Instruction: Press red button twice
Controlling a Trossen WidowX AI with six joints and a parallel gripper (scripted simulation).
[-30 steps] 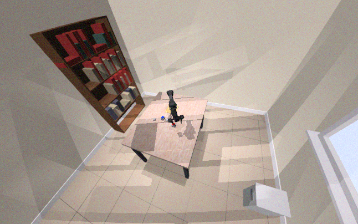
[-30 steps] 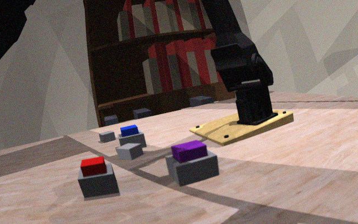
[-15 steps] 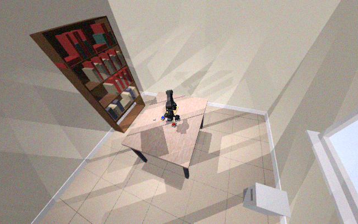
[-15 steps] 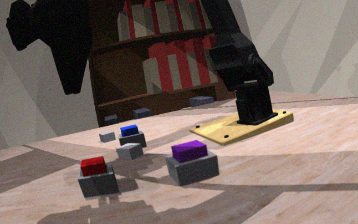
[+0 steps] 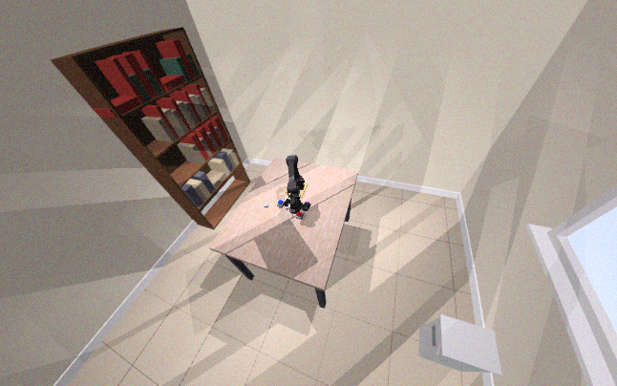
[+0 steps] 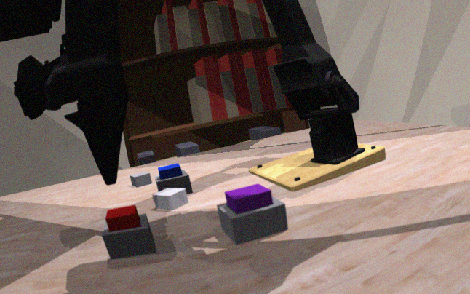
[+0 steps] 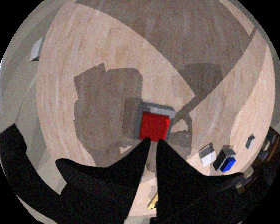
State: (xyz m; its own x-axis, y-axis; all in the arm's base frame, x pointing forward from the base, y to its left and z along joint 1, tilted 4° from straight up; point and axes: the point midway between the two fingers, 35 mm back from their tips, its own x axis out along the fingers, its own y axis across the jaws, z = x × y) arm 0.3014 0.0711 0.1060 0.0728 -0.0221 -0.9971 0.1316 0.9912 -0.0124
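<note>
Now: gripper tip 3 cm above the red button. Round my gripper tip: purple button 11 cm behind, 3 cm to the left, 3 cm below.
</note>
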